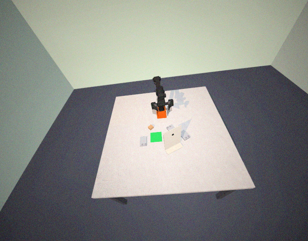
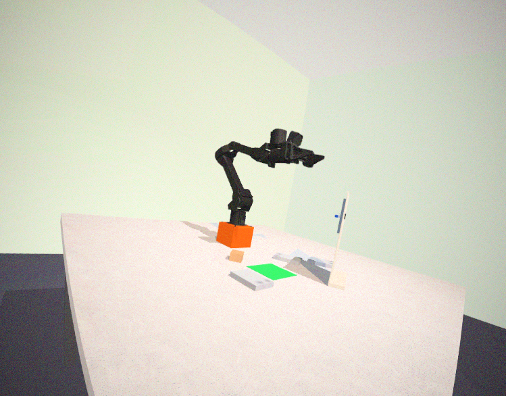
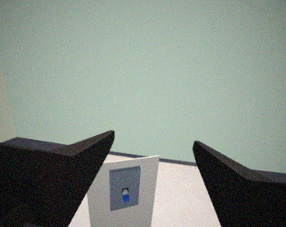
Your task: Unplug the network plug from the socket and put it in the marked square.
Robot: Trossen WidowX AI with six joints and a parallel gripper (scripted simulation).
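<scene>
Right now the blue network plug is 10 cm ahead of my gripper tip, 4 cm to the left of it and 19 cm below it. The rest, counted from my gripper tip: small tan cube (16 cm behind, 14 cm to the right, 39 cm below); then green marked square (3 cm behind, 10 cm to the right, 41 cm below); then panel (12 cm ahead, 5 cm to the left, 27 cm below).
</scene>
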